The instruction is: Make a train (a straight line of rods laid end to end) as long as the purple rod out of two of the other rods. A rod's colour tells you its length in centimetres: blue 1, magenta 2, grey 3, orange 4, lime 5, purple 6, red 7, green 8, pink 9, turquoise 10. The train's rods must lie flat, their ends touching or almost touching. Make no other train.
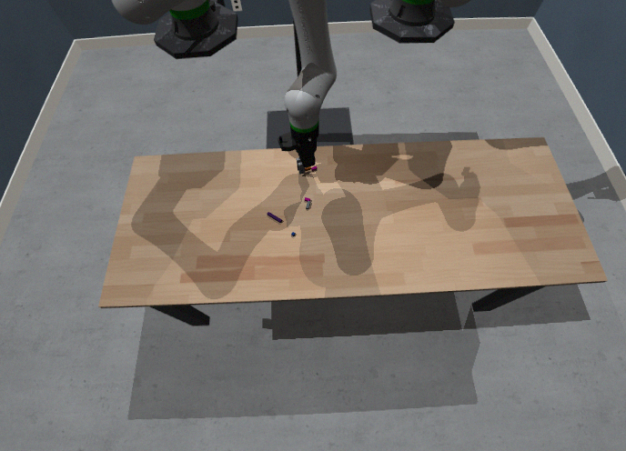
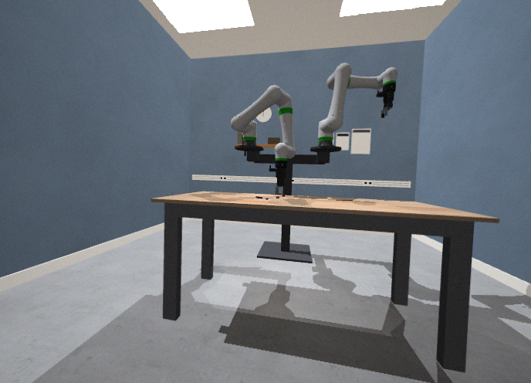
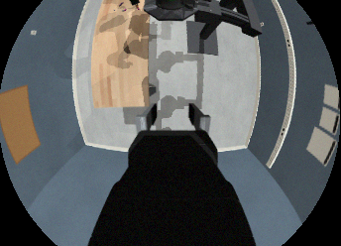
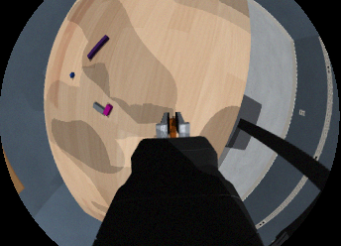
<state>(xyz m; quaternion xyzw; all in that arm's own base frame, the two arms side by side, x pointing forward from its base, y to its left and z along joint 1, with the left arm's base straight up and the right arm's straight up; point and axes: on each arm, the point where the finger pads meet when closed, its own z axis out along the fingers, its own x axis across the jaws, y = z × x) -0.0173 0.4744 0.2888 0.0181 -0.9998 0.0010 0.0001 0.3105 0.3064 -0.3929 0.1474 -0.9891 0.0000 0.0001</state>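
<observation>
My right gripper is now 1 cm past the orange rod, 2 cm to the right of it and 2 cm above it. From my right hand the other things lie so: small blue rod (26 cm ahead, 4 cm to the right, 3 cm below); grey rod (15 cm ahead, 2 cm to the left, 3 cm below); purple rod (19 cm ahead, 11 cm to the right, 3 cm below).
</observation>
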